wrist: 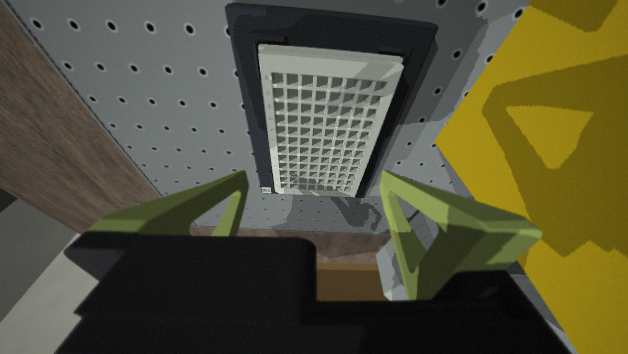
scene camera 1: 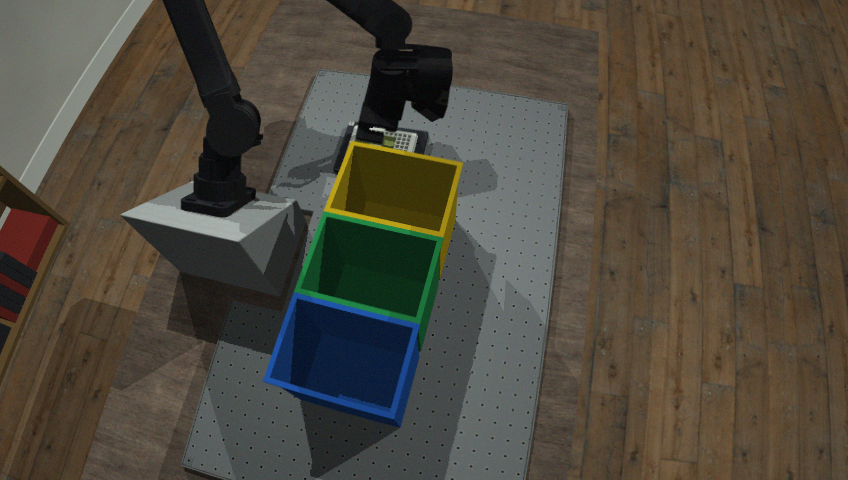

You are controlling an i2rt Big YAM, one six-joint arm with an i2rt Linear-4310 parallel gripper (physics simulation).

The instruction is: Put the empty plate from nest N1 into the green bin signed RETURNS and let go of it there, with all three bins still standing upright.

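Pixels of known places: gripper, fingertip midpoint: point(wrist: 314, 177) point(scene camera 1: 377, 134); arm's base at its link origin: point(scene camera 1: 219, 202).
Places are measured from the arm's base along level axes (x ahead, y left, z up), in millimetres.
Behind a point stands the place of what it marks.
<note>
The white gridded plate point(scene camera 1: 404, 140) @[x 256, y 248, z -107 mm] point(wrist: 322, 120) @[x 239, y 225, z -101 mm] lies flat in its dark nest point(scene camera 1: 423, 140) @[x 291, y 260, z -114 mm] point(wrist: 330, 27) @[x 290, y 226, z -115 mm], behind the yellow bin. My gripper point(scene camera 1: 380, 137) @[x 211, y 229, z -72 mm] point(wrist: 314, 177) @[x 211, y 229, z -72 mm] is open and empty. It hangs over the plate in the scene view and covers part of it. In the wrist view the green fingertips stand apart, either side of the plate's near end. I cannot tell their exact height above it. The green bin point(scene camera 1: 380, 258) @[x 279, y -21, z -59 mm] stands upright and empty between the other two bins. Its RETURNS sign does not show, and the nest's small label is unreadable.
The yellow bin point(scene camera 1: 398, 187) @[x 280, y 109, z -49 mm] point(wrist: 590, 210) @[x 253, y 113, z -23 mm] stands upright close beside the nest, on the wrist view's right. The blue bin point(scene camera 1: 357, 339) @[x 267, y -151, z -100 mm] stands upright beyond the green one. All three stand in a row on the perforated grey board point(scene camera 1: 505, 356) @[x 507, y -126, z -126 mm] point(wrist: 170, 85) @[x 246, y 341, z -126 mm]. The arm's grey pedestal point(scene camera 1: 217, 255) @[x 37, y -94, z 8 mm] is left.
</note>
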